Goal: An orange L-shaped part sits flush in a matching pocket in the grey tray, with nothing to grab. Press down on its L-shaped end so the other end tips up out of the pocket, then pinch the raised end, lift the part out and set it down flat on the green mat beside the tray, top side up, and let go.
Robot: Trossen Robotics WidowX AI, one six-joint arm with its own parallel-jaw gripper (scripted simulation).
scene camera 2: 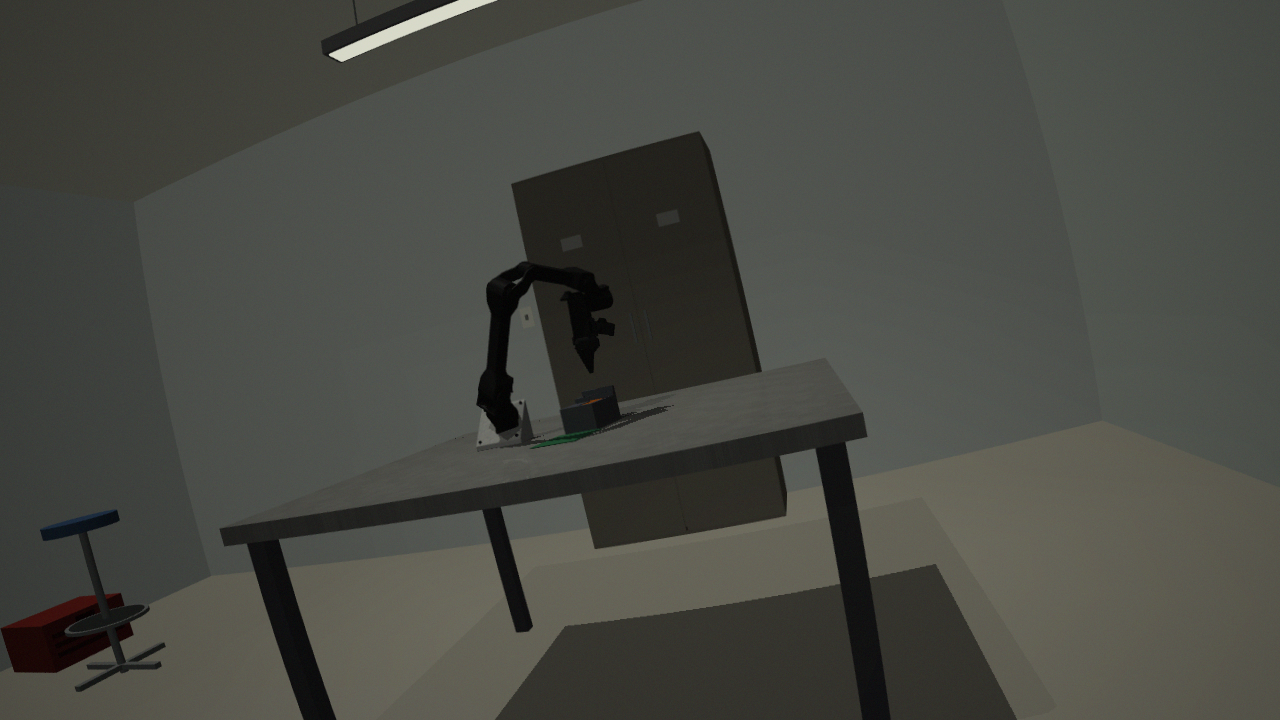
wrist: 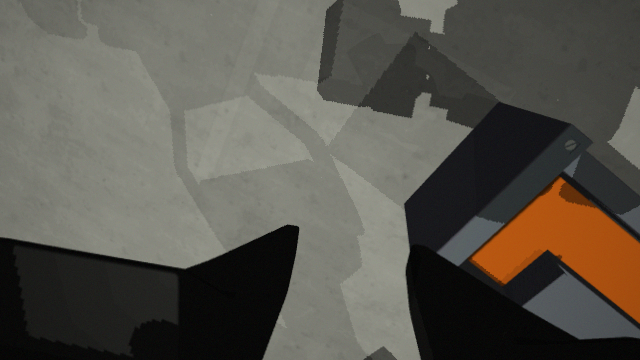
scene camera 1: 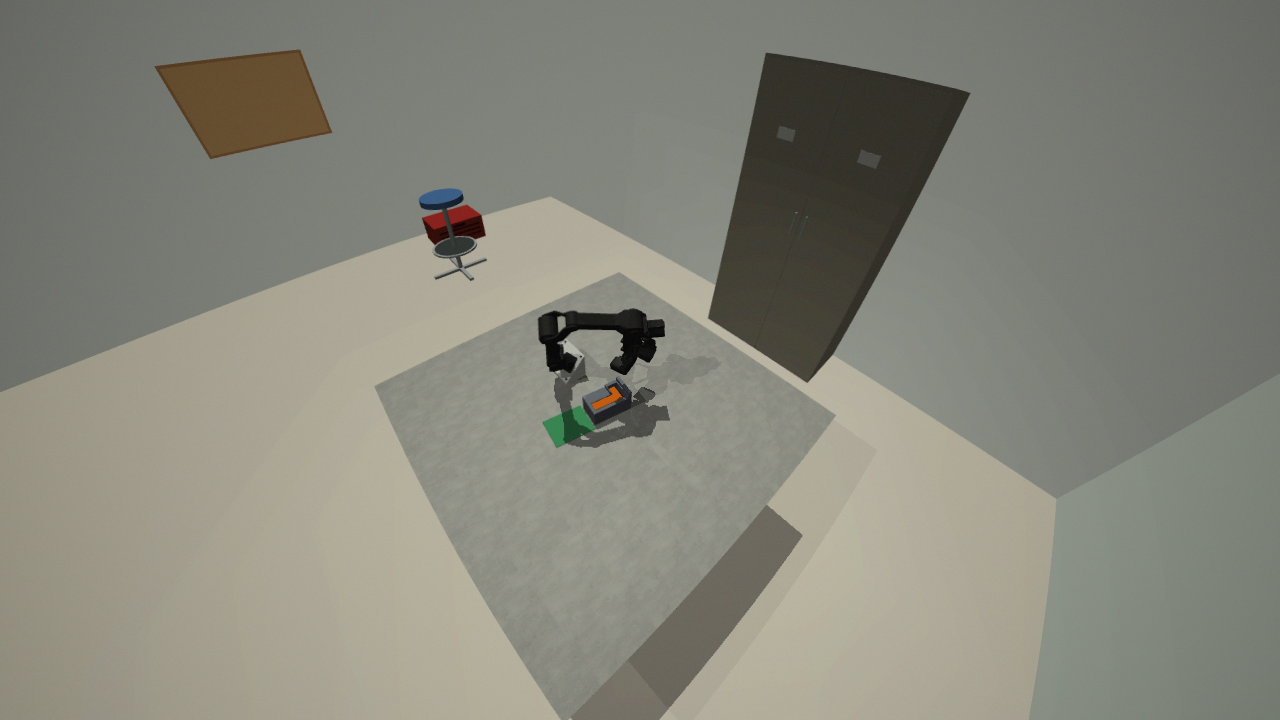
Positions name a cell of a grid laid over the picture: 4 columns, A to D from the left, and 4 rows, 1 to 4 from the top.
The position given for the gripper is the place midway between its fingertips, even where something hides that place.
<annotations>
gripper: scene camera 2 B3; wrist C3; scene camera 1 B3
</annotations>
